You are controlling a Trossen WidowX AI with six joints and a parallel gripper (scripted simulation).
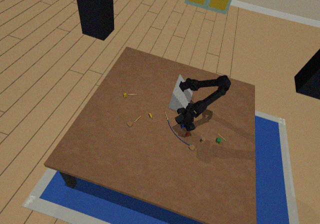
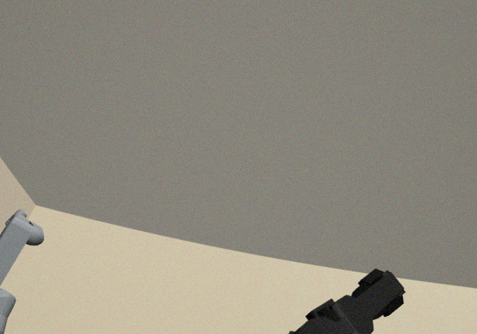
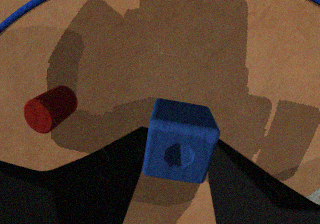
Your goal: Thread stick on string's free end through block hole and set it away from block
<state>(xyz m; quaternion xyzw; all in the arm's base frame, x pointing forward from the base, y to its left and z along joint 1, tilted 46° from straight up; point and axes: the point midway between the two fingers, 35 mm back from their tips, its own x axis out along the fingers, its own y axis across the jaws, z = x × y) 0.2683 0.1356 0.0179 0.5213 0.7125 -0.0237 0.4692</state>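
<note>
Now: gripper tip 6 cm short of the red peg, 5 cm to the right of it and 1 cm above it. Also, from my gripper tip: wooden cylinder 17 cm to the left, 6 cm ahead, 1 cm below; blue cube right at my gripper tip; thin wooden stick 14 cm to the right, 3 cm behind, 2 cm below.
</note>
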